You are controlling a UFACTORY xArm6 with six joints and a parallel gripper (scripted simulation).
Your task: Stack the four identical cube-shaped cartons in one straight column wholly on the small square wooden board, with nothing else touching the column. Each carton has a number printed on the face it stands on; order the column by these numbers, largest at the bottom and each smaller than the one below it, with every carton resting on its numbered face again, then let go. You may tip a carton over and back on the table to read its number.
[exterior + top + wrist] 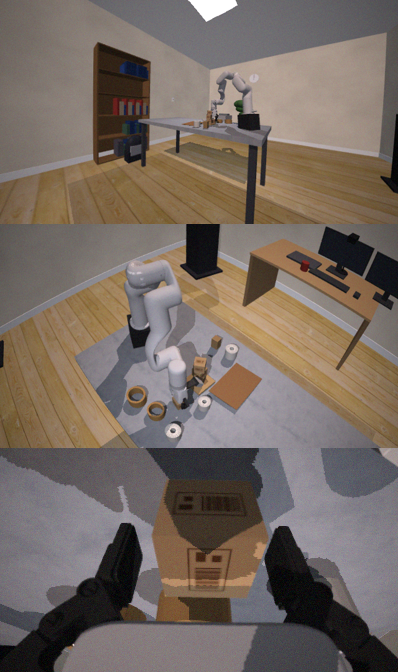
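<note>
Right now the carton is 1 cm below my hand. The rest, counted from my hand: square wooden board (15 cm to the left, 6 cm behind, 3 cm below).
</note>
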